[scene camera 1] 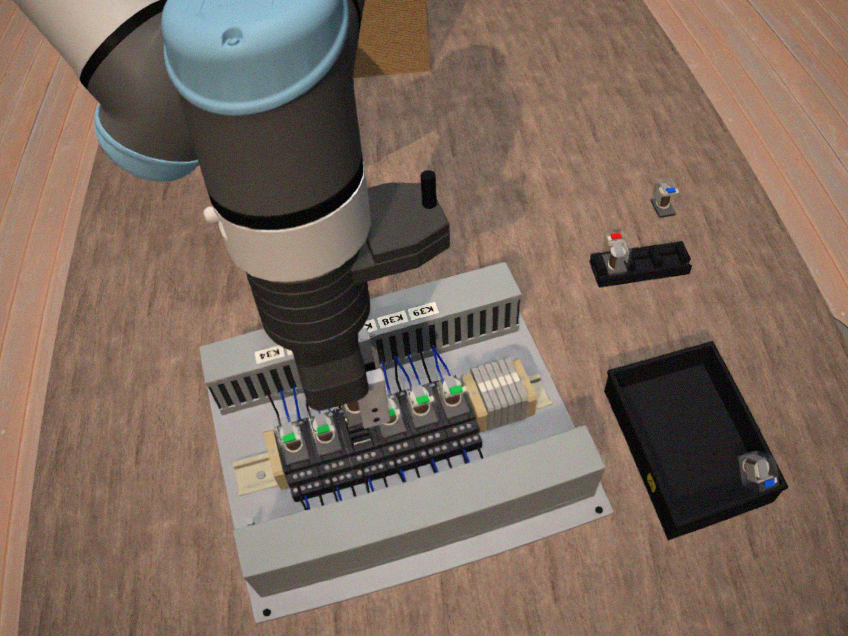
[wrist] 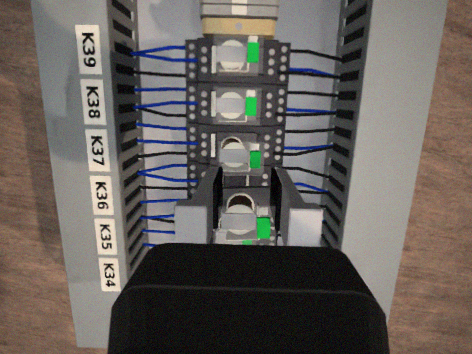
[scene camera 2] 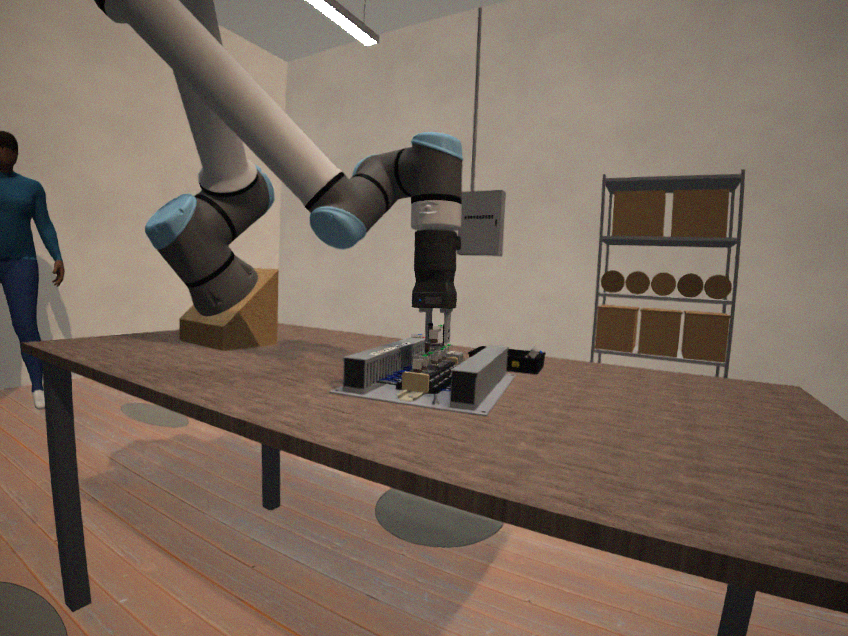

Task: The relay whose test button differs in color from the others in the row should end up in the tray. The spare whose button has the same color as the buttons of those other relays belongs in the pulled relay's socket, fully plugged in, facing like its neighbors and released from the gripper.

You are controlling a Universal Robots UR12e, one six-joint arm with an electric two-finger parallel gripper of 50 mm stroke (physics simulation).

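My gripper is shut on a relay with a green button. It holds this relay roughly upright above the row, near the K36 position; its lower end is hidden in the wrist view. Part of the empty socket shows between neighbors. The seated relays, such as K37, K38 and K39, have green buttons. The held relay's button is on the same side as theirs. A blue-button relay lies in the black tray.
A red-button spare stands in the black holder. A blue-button spare stands on the table behind it. Grey wire ducts run along both sides of the row. Terminal blocks sit at the K39 end.
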